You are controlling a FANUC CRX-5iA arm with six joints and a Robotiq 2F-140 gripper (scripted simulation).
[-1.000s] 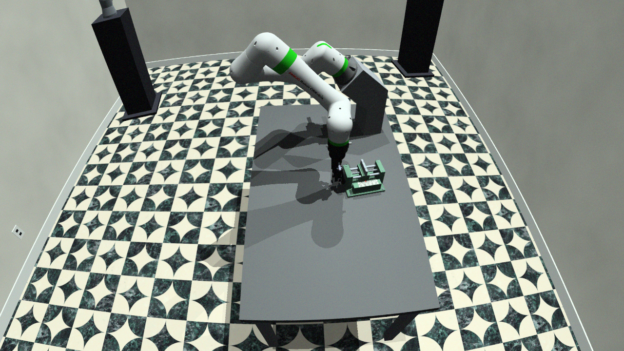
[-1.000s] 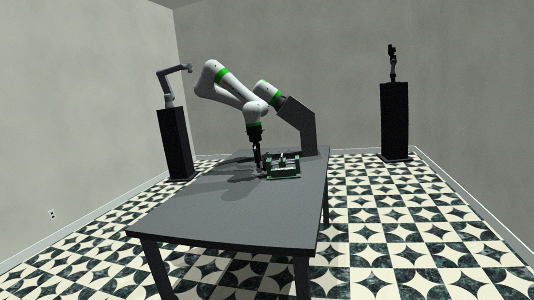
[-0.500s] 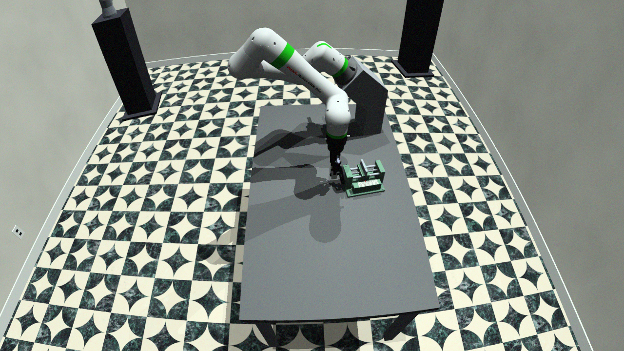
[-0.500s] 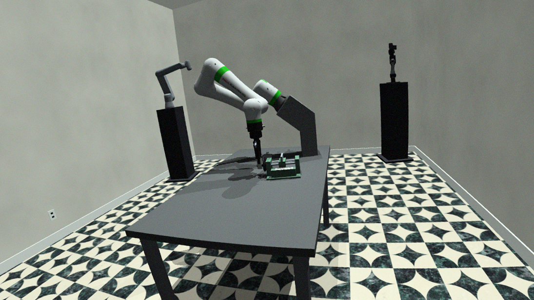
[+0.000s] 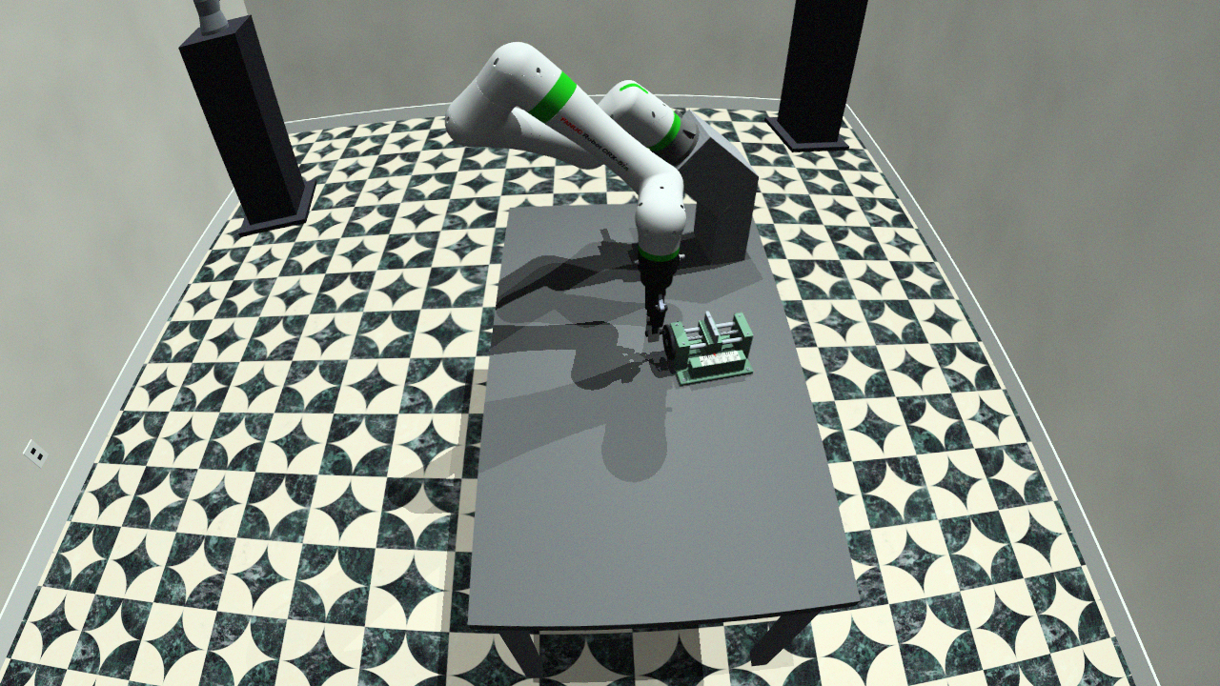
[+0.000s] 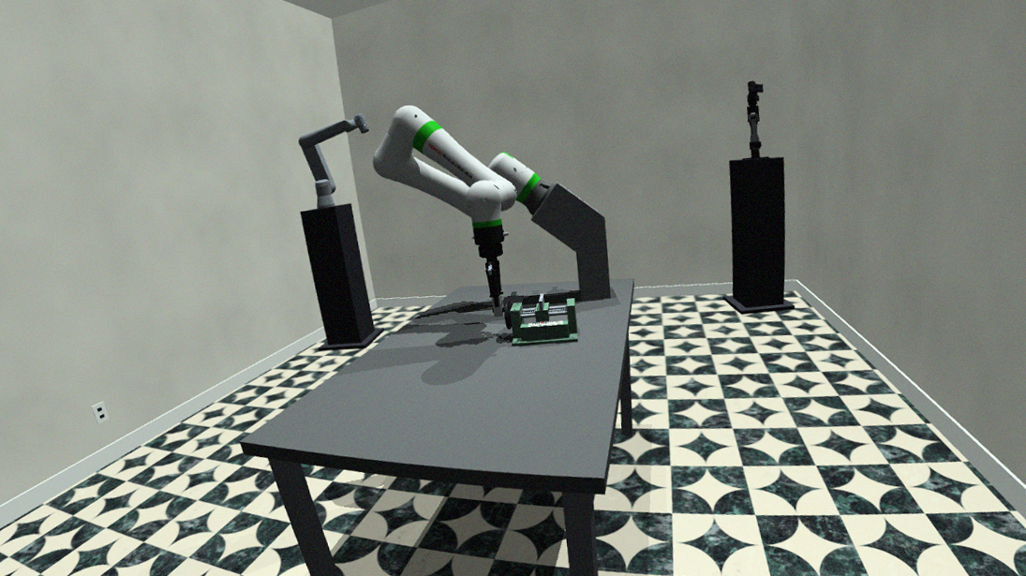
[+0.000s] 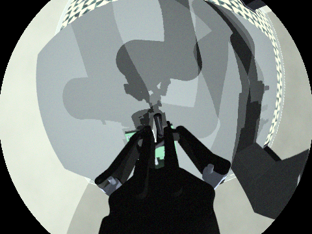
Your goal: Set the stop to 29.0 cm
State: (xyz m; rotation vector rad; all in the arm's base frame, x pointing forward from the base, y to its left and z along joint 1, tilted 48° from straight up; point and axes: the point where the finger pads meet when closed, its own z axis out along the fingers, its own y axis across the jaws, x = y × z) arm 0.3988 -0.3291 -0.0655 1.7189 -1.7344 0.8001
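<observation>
The black handwheel lies 1 cm ahead of my hand, 2 cm to the left of it and 2 cm below it. Round my hand: green stop fixture 5 cm ahead, 14 cm to the left, 1 cm below.
</observation>
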